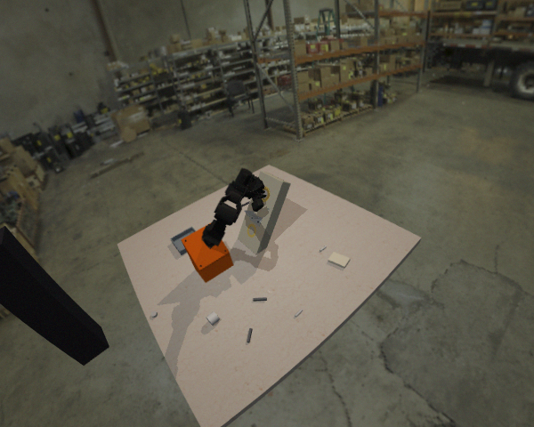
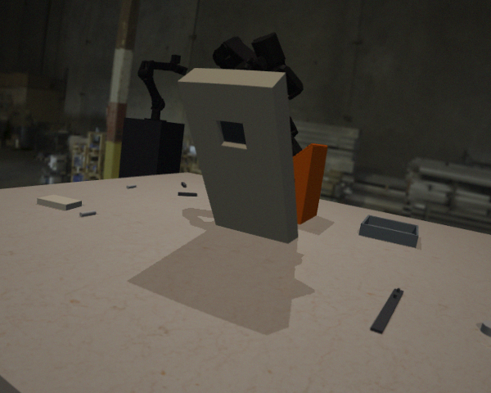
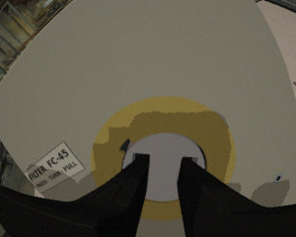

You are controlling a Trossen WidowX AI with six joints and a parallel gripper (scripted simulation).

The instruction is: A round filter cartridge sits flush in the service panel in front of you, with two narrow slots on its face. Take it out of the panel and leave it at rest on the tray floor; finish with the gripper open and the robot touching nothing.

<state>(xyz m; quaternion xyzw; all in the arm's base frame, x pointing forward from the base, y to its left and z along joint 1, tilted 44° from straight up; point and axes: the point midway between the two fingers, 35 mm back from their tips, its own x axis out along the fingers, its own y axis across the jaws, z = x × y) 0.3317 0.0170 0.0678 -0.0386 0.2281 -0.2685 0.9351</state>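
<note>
My gripper tip is 4 cm past the tan service panel and 8 cm above it. Round my gripper tip: round filter cartridge 1 cm ahead, 1 cm below.
</note>
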